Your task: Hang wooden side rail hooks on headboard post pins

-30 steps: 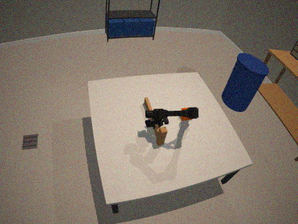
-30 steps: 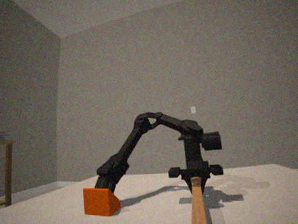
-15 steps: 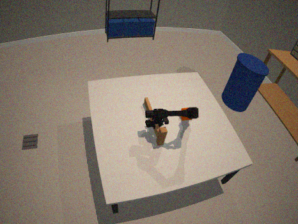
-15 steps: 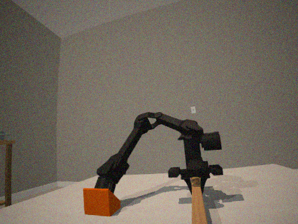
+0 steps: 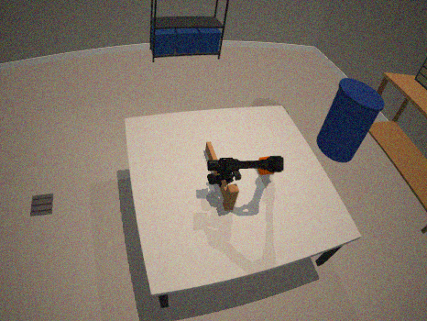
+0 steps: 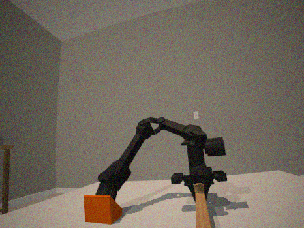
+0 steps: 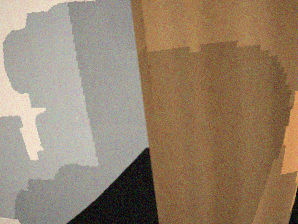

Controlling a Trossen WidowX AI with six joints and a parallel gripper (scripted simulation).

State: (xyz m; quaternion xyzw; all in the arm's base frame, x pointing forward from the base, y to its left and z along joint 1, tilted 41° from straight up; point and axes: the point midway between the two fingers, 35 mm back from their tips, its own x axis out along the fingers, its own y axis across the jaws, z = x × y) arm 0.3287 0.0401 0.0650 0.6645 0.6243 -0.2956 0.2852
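My gripper tip is 10 mm short of the headboard post, 130 mm to the right of it and 60 mm below it.
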